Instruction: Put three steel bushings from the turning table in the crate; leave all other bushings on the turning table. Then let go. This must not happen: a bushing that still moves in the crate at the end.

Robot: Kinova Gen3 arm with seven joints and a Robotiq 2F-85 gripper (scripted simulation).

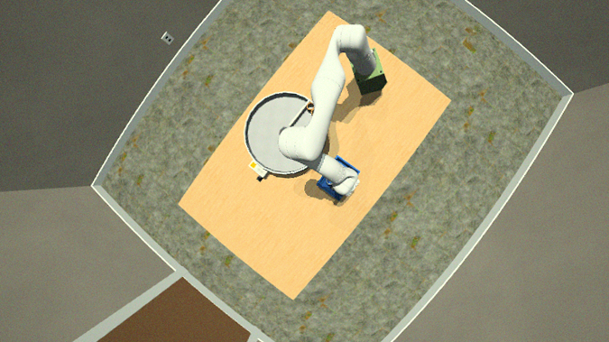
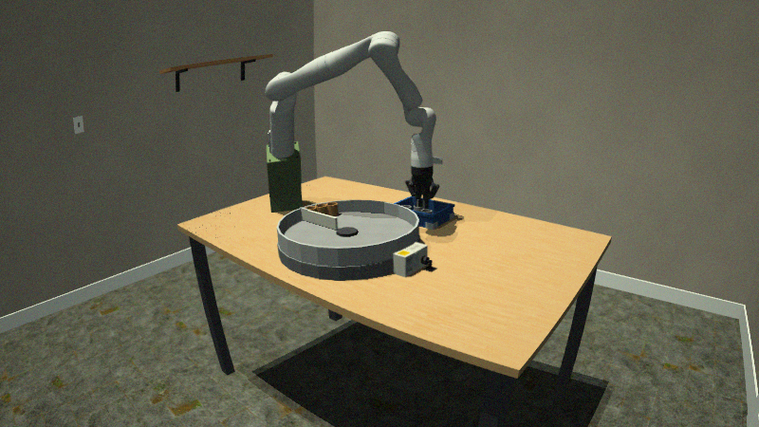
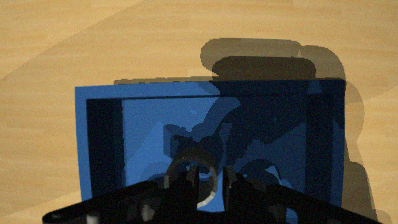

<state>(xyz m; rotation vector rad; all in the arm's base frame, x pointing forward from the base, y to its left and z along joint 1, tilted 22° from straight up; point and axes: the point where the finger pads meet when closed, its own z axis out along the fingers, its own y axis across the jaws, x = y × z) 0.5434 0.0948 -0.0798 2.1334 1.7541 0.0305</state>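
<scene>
Right now my hand is 3 cm above the blue crate. The rest, counted from my hand: grey turning table (35 cm to the right, 10 cm behind).
</scene>
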